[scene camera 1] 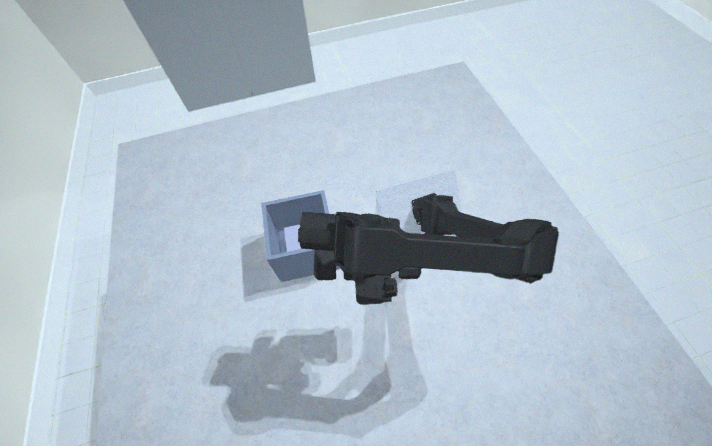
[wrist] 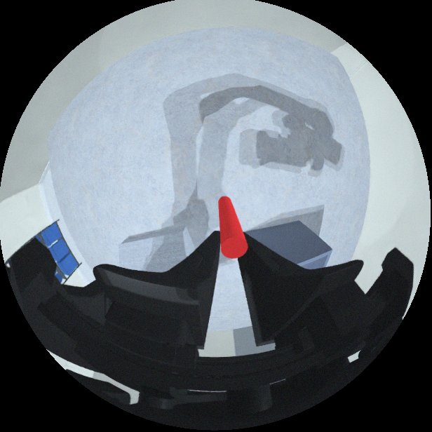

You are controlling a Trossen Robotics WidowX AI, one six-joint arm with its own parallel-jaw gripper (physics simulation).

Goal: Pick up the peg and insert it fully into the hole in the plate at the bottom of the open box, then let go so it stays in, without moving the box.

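Pixels of known places: arm's base, link origin: (scene camera 1: 426, 208).
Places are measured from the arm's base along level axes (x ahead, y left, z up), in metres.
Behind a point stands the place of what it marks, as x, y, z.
The red peg (wrist: 232, 230) is a round rod held between the fingertips in the wrist view. My gripper (wrist: 227, 236) is shut on it; the peg points away from the camera. The peg and the fingertips do not show clearly in the scene view, hidden by the black arm. The open blue-grey box (scene camera 1: 296, 267) @(0.346, 0.019, -0.050) (wrist: 295, 240) stands beside and partly under the arm's wrist in the scene view, and to the right of the peg in the wrist view. A part of the pale plate (scene camera 1: 290, 237) @(0.342, -0.073, -0.059) shows at its bottom. The hole is hidden.
The black arm (scene camera 1: 462, 253) @(0.113, 0.252, 0.322) reaches in from the right, with its base on a pale textured square (scene camera 1: 391, 202) @(0.082, -0.031, 0.028) on the grey surface (scene camera 1: 183, 210) @(0.629, -0.308, -0.117). A large grey block (scene camera 1: 231, 52) is at the upper left. Blue panels (wrist: 61, 248) show at the left of the wrist view.
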